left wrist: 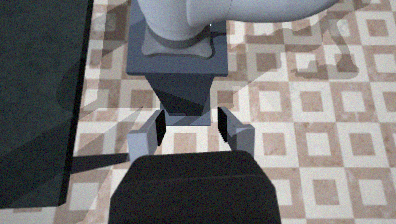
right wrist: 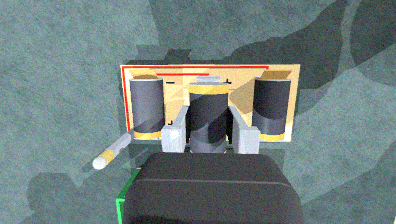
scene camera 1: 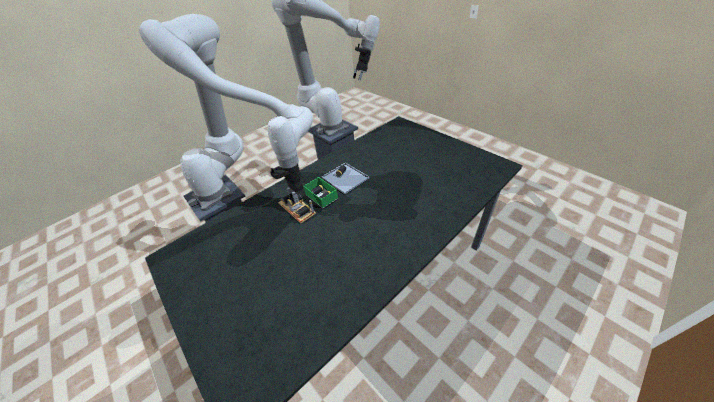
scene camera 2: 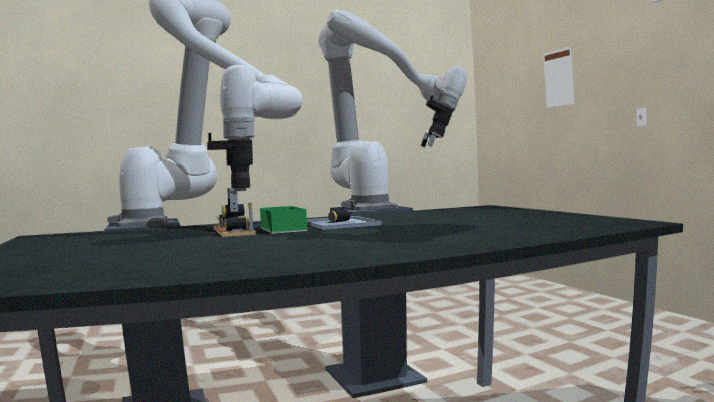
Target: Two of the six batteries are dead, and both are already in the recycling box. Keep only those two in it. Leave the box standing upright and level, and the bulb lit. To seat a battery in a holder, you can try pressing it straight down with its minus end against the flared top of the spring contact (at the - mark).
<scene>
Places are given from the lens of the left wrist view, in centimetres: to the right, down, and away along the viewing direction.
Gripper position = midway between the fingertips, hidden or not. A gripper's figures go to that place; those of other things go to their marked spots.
my left gripper [left wrist: 191, 119]: -1, 1, 17
arm pedestal [left wrist: 180, 95]: -7, -7, 72
</scene>
